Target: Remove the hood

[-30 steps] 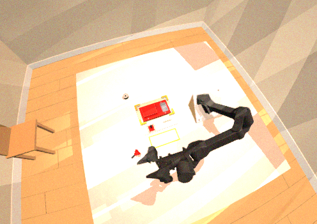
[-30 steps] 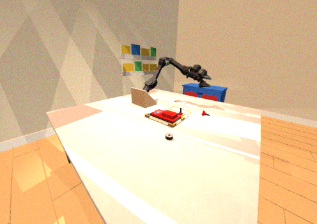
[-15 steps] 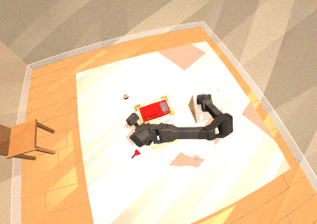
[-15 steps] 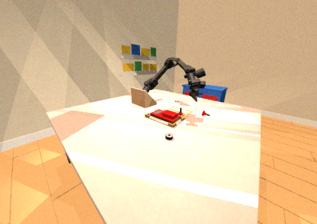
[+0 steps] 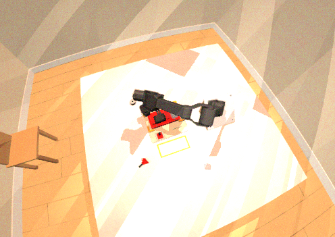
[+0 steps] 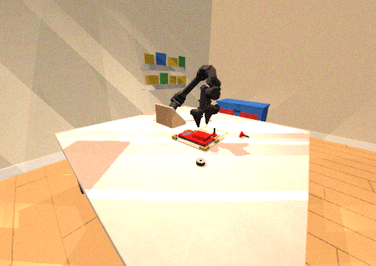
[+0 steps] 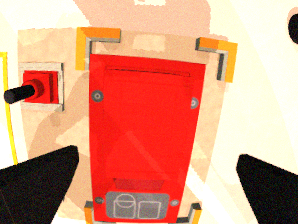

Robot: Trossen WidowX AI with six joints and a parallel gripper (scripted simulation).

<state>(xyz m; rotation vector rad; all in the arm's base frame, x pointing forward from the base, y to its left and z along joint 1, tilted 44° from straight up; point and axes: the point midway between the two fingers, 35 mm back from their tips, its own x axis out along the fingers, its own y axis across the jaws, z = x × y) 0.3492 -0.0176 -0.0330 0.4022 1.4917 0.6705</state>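
Now: the red hood 6 cm below my gripper tip and 1 cm behind it. Also, from my gripper tip: black wheel 17 cm to the right, 14 cm ahead, 10 cm below.
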